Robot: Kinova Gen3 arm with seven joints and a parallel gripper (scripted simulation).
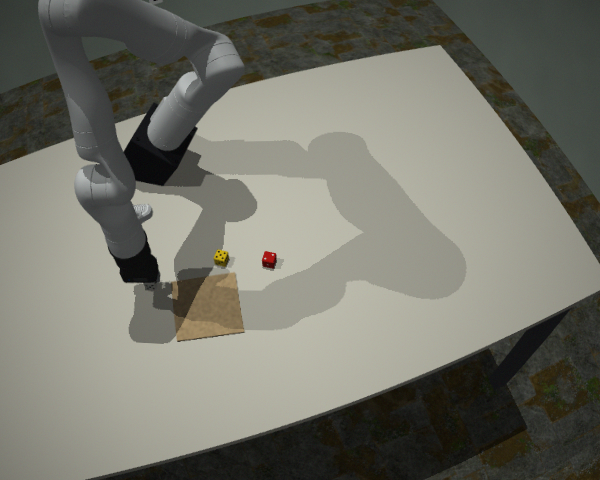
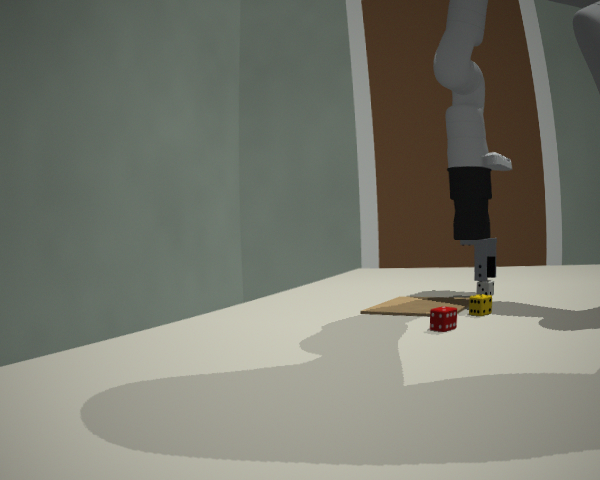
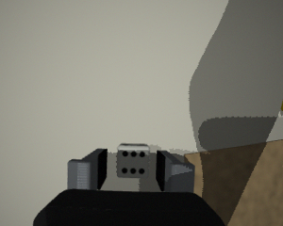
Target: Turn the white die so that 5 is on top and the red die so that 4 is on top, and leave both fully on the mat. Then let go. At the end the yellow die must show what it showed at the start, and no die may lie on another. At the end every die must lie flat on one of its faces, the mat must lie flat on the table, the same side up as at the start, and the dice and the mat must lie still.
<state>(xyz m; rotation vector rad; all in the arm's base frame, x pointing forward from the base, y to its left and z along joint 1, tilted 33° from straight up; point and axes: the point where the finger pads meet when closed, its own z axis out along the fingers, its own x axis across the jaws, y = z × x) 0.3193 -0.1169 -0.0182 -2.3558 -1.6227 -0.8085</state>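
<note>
The white die lies 30 mm below my hand. From my hand the other things lie so: red die (260 mm to the left, 30 mm below, 30 mm ahead); then brown mat (100 mm to the left, 90 mm ahead, 40 mm below); then yellow die (160 mm to the left, 30 mm below, 10 mm behind).
</note>
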